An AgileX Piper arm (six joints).
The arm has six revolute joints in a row. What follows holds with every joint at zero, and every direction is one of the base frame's. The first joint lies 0.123 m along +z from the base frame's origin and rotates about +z. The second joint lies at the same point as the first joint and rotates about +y. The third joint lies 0.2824 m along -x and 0.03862 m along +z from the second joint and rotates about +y. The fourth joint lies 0.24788 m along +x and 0.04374 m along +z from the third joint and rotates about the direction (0.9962, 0, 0.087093). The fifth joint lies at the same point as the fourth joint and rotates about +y. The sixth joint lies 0.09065 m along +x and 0.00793 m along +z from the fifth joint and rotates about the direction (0.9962, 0, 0.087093). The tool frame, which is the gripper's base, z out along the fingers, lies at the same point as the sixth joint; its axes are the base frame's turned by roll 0, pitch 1.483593 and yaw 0 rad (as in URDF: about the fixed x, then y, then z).
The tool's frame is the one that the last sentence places.
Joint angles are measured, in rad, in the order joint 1, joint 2, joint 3, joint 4, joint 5, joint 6. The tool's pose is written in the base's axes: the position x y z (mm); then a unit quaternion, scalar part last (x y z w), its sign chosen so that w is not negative. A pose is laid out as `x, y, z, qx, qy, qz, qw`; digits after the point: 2 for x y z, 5 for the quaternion.
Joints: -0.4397, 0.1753, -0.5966, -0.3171, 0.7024, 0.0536
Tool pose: 14.68, -27.16, 336.60, 0.15878, 0.74637, -0.27281, 0.58592
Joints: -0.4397, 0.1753, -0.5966, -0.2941, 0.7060, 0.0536
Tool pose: 15.32, -26.12, 335.93, 0.16161, 0.74821, -0.26184, 0.58779
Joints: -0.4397, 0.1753, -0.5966, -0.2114, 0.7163, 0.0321
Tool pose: 17.62, -22.14, 333.96, 0.16284, 0.75515, -0.22856, 0.59244
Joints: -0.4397, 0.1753, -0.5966, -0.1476, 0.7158, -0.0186
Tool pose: 19.53, -18.89, 333.41, 0.14941, 0.75991, -0.21348, 0.59551
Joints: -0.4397, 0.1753, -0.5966, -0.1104, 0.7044, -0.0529
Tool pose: 20.82, -16.97, 334.17, 0.13868, 0.75919, -0.20714, 0.60124
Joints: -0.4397, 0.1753, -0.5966, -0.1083, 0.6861, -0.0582
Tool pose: 21.22, -16.87, 335.79, 0.13527, 0.75393, -0.20938, 0.60782
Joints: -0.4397, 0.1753, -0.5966, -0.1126, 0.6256, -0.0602
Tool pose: 22.06, -16.99, 341.23, 0.12875, 0.73500, -0.21734, 0.62926
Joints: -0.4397, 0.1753, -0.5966, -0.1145, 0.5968, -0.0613
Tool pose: 22.36, -16.98, 343.84, 0.12554, 0.72576, -0.22104, 0.63926
